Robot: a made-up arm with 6 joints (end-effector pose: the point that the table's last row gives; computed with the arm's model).
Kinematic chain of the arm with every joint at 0, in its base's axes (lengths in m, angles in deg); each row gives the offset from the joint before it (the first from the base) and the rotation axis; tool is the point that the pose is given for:
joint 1: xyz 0 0 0.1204 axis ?
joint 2: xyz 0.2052 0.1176 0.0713 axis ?
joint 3: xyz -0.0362 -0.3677 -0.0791 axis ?
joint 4: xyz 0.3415 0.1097 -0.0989 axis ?
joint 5: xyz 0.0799 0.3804 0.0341 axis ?
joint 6: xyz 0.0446 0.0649 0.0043 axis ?
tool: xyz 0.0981 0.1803 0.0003
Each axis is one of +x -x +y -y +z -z.
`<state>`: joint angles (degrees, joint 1 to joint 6).
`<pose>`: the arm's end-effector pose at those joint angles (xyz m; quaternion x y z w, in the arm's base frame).
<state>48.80 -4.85 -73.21 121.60 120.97 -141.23</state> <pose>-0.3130 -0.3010 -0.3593 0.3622 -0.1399 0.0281 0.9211</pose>
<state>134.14 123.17 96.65 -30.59 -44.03 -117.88</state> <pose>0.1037 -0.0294 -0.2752 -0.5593 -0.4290 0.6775 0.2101</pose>
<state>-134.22 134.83 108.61 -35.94 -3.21 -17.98</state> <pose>-0.1396 -0.1901 -0.0441 0.2333 0.2753 -0.8670 0.3437</pose>
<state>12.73 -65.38 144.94 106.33 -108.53 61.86</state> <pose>-0.4141 0.5379 0.8494 0.4004 0.4771 0.7089 0.3309</pose>
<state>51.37 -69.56 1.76 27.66 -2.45 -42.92</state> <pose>0.3107 -0.6400 -0.3186 -0.4159 0.1166 -0.8426 0.3218</pose>
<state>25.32 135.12 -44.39 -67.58 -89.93 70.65</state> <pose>0.3406 -0.1057 -0.0331 -0.7436 0.0823 -0.5493 0.3723</pose>
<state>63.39 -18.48 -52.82 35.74 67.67 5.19</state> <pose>-0.4359 0.1876 -0.7258 0.0103 -0.9092 0.4131 0.0514</pose>
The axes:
joint 1: +y
joint 2: +z
joint 3: -y
joint 4: -z
joint 5: +y
joint 6: +z

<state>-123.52 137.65 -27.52 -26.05 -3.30 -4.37</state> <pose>0.2661 -0.0502 0.0508 -0.9285 -0.0988 0.3015 0.1928</pose>
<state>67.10 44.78 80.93 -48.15 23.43 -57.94</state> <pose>0.2046 0.4242 0.0784 0.2048 0.0170 0.0523 0.9773</pose>
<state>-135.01 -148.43 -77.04 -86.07 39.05 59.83</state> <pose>-0.3309 0.3343 0.0898 -0.0323 0.8125 -0.5789 0.0605</pose>
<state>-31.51 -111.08 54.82 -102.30 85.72 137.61</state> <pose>-0.0001 0.3354 0.1264 0.4237 0.3484 0.5296 0.6471</pose>
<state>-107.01 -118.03 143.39 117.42 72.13 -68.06</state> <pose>-0.5465 0.7259 -0.1980 -0.7127 0.5588 -0.2313 0.3553</pose>
